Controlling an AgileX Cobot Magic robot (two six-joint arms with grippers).
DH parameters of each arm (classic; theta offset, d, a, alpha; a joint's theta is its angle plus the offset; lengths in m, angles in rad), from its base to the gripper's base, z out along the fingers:
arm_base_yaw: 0 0.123 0 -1.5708
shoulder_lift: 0.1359 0 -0.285 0
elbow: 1.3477 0 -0.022 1.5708
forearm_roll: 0 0.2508 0 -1.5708
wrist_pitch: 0 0 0.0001 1.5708
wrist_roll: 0 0.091 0 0
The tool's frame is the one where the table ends.
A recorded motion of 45 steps. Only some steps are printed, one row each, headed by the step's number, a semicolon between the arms.
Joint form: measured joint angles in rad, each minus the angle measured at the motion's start. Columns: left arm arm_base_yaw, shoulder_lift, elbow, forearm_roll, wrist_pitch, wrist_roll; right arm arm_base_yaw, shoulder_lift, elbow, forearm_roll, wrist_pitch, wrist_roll.
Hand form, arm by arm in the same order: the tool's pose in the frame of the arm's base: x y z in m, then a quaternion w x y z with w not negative. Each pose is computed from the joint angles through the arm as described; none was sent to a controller.
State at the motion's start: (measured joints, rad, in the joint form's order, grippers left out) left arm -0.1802 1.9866 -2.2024 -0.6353 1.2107 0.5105; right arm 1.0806 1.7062 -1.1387 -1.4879 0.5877 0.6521
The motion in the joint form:
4: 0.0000 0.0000 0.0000 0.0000 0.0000 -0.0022; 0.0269 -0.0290 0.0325 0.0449 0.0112 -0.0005
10: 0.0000 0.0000 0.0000 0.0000 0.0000 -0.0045; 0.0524 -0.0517 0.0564 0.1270 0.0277 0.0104
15: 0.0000 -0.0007 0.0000 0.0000 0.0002 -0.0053; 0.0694 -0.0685 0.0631 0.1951 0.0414 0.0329
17: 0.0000 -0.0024 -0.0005 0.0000 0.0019 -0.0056; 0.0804 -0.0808 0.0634 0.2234 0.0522 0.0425
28: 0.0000 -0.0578 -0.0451 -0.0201 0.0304 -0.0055; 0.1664 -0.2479 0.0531 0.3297 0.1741 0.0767
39: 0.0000 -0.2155 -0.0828 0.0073 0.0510 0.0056; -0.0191 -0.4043 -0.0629 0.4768 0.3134 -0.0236
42: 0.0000 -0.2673 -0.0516 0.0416 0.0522 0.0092; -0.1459 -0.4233 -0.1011 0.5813 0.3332 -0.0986
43: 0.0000 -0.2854 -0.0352 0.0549 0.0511 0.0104; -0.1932 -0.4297 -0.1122 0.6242 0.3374 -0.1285
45: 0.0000 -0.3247 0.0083 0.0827 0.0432 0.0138; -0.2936 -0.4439 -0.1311 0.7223 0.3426 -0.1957
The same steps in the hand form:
4: 0.4171 -0.1274 0.4056 0.35606 0.29475 0.84854 -0.25752; 0.2083 0.3029 0.2618 0.49560 -0.59269 0.61042 -0.17460
10: 0.4171 -0.1274 0.4056 0.35576 0.29378 0.84888 -0.25793; 0.1970 0.2995 0.2594 0.48270 -0.57970 0.63835 -0.15317
15: 0.4169 -0.1273 0.4059 0.35588 0.29354 0.84888 -0.25804; 0.1897 0.2976 0.2603 0.47546 -0.56023 0.66543 -0.13143
17: 0.4163 -0.1273 0.4067 0.35607 0.29396 0.84865 -0.25807; 0.1855 0.2968 0.2633 0.47483 -0.55038 0.67582 -0.12203
28: 0.3947 -0.1253 0.4420 0.38795 0.30834 0.82800 -0.26236; 0.1531 0.2751 0.3157 0.50939 -0.48239 0.70850 -0.07644
39: 0.3360 -0.1130 0.5098 0.46334 0.33371 0.78767 -0.23138; 0.1841 0.2055 0.3855 0.52857 -0.33626 0.77402 -0.09189
42: 0.3211 -0.1078 0.5181 0.47137 0.33602 0.78728 -0.21234; 0.2024 0.1779 0.3955 0.50804 -0.28843 0.80537 -0.10045
43: 0.3166 -0.1060 0.5195 0.47246 0.33602 0.78844 -0.20549; 0.2080 0.1679 0.3980 0.49935 -0.27264 0.81613 -0.10121
45: 0.3080 -0.1023 0.5207 0.47388 0.33479 0.79166 -0.19138; 0.2178 0.1468 0.4021 0.48048 -0.24174 0.83729 -0.09824

